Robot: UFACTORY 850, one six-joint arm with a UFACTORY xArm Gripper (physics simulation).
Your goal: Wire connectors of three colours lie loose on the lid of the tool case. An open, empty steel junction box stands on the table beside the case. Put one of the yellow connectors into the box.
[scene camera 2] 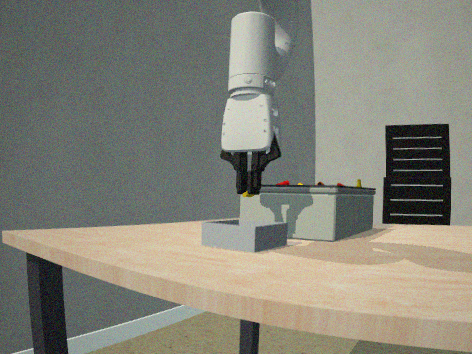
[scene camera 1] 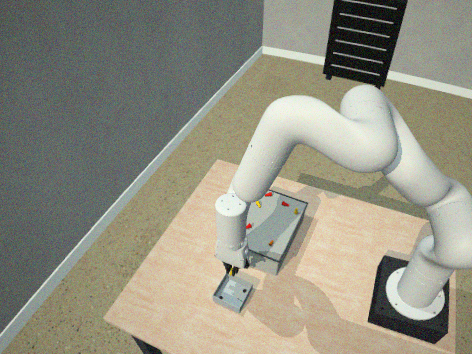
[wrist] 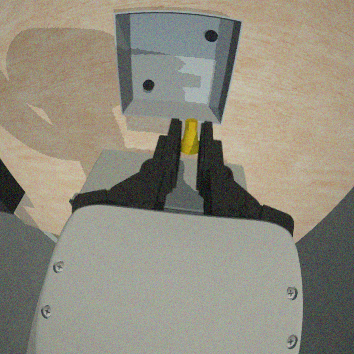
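Note:
My gripper [scene camera 1: 231, 270] [scene camera 2: 248, 189] [wrist: 190, 135] is shut on a yellow connector [scene camera 1: 232, 273] [scene camera 2: 248, 194] [wrist: 190, 139]. It holds the connector above the rim height of the steel junction box [scene camera 1: 233, 289] [scene camera 2: 227, 237] [wrist: 170, 44], near the box's wall on the case side. The box is open and empty on the table. On the case lid [scene camera 1: 286, 227] lie red connectors [scene camera 1: 285, 204] [scene camera 2: 283, 183], an orange connector [scene camera 1: 271, 243] and two more yellow connectors, one lying [scene camera 1: 258, 204] and one near the lid's far right edge [scene camera 1: 296, 211] [scene camera 2: 359, 183].
The tool case [scene camera 1: 266, 263] [scene camera 2: 352, 215] [wrist: 117, 167] stands close beside the box, partly under the gripper in the wrist view. The arm's black base [scene camera 1: 381, 305] is at the table's right in scene camera 1. A black cabinet [scene camera 1: 362, 47] [scene camera 2: 415, 176] stands beyond the table [scene camera 1: 165, 280].

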